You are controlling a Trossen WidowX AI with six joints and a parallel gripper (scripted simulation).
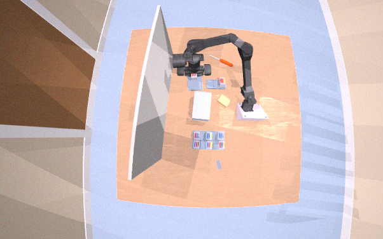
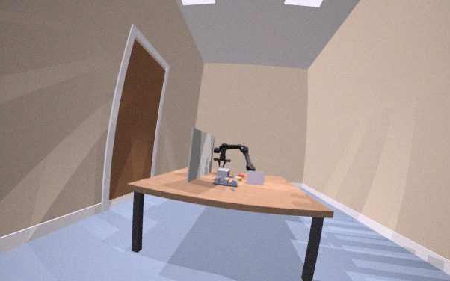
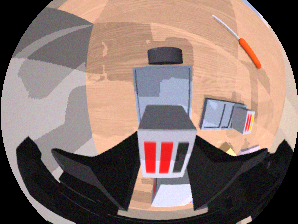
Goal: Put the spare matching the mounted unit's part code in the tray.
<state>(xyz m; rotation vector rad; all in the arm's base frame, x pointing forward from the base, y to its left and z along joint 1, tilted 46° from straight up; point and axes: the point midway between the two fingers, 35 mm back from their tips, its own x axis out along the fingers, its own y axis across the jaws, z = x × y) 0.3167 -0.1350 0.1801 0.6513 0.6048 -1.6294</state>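
My gripper tip is now 90 mm above the flat grey tray. Round my gripper tip: tall grey panel (190 mm ahead, 140 mm to the left, 130 mm above); low grey holder (140 mm behind, 30 mm to the left, 90 mm below).
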